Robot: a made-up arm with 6 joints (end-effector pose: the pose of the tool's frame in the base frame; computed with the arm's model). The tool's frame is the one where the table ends.
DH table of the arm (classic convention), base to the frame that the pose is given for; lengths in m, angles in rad. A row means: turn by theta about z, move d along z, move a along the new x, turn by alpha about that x. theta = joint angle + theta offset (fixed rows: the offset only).
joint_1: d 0.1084, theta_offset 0, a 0, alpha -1.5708
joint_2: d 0, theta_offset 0.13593, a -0.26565, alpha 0
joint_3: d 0, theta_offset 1.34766, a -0.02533, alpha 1.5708
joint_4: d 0.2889, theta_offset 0, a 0, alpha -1.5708
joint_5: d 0, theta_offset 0, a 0.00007, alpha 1.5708
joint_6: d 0.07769, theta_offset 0, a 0, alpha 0
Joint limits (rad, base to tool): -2.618..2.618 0..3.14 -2.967..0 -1.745..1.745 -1.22..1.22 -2.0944..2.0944
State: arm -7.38 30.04 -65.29 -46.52 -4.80 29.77
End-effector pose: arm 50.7 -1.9 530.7 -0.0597 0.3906 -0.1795 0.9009
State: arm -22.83 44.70 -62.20 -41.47 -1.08 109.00
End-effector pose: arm 154.1 -63.9 483.8 0.3863 0.3912 0.3209 0.7713
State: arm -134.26 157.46 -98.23 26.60 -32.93 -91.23
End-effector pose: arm -373.0 -355.7 -74.5 -0.5086 -0.6631 0.5086 0.2070
Working (the frame after each row of the table, in the pose's form):
after joint_1: 0.0 0.0 108.4 -0.2748 0.6515 -0.6515 0.2748
after joint_2: -179.3 -184.0 176.0 0.6109 0.3562 0.1889 0.6814
after joint_3: -193.6 -198.7 190.8 0.8769 0.3699 -0.2829 0.1193
after joint_4: -311.5 -319.6 -43.6 0.5354 0.2872 -0.0634 0.7917
after joint_5: -311.5 -319.6 -43.6 0.8297 0.1004 -0.5037 0.2186

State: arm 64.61 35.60 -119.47 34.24 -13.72 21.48
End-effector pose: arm -87.7 -208.9 656.0 0.0739 -0.0834 0.8617 0.4950
Working (the frame after each row of the table, in the pose's form):
after joint_1: 0.0 0.0 108.4 -0.5977 -0.3779 0.3779 0.5977
after joint_2: -82.8 -174.4 290.9 -0.6950 -0.1302 0.5721 0.4156
after joint_3: -93.6 -197.3 291.4 -0.0053 0.0084 0.5344 0.8452
after joint_4: -91.2 -192.1 580.2 -0.4617 -0.5303 0.5438 0.4581
after joint_5: -91.2 -192.1 580.2 0.0881 -0.0682 0.7544 0.6469

